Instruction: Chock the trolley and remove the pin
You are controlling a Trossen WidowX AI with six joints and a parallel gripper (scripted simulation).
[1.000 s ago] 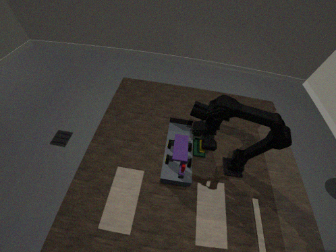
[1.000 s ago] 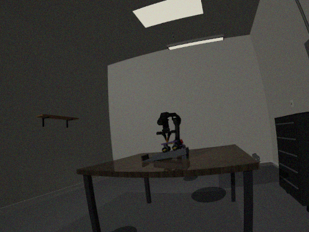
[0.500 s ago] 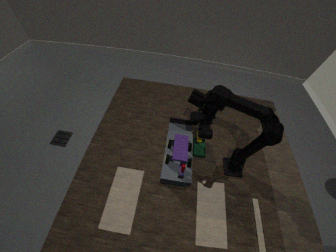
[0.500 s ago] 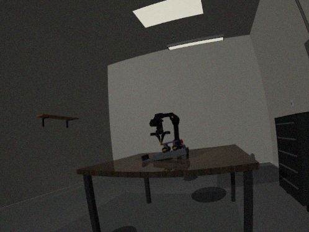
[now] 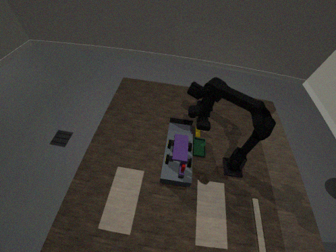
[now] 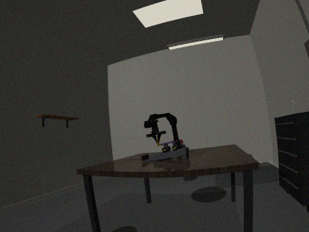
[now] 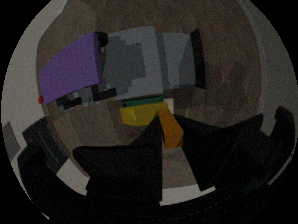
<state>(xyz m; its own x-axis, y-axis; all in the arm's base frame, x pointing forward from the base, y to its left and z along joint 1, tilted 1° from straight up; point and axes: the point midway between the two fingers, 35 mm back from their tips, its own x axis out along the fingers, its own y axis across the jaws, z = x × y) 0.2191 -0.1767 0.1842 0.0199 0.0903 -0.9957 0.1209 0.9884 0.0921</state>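
Now: the red-headed stop pin 10 cm ahead of my gripper tip, 24 cm to the left of it and 2 cm below it. Also, from my gripper tip: yellow chock 2 cm to the left, 1 cm below; then dark raised ramp end 7 cm ahead, 12 cm to the right, 13 cm below; then purple trolley 10 cm ahead, 14 cm to the left, 4 cm below.
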